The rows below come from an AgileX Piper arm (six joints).
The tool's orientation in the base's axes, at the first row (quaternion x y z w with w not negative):
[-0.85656, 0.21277, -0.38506, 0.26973]
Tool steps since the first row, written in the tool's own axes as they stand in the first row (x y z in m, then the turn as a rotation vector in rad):
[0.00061, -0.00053, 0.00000, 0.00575, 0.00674, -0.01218]
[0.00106, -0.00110, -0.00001, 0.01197, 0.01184, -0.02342]
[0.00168, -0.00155, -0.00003, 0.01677, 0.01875, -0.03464]
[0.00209, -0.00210, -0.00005, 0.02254, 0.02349, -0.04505]
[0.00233, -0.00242, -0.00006, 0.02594, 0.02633, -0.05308]
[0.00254, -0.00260, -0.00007, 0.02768, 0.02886, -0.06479]
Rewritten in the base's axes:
[0.00046, 0.00006, 0.00066, -0.00697, -0.01207, 0.00571]
[0.00081, 0.00023, 0.00127, -0.01266, -0.02288, 0.01218]
[0.00125, 0.00021, 0.00190, -0.01949, -0.03425, 0.01673]
[0.00157, 0.00039, 0.00248, -0.02476, -0.04428, 0.02271]
[0.00176, 0.00050, 0.00282, -0.02934, -0.05079, 0.02727]
[0.00191, 0.00051, 0.00305, -0.03774, -0.05721, 0.03317]

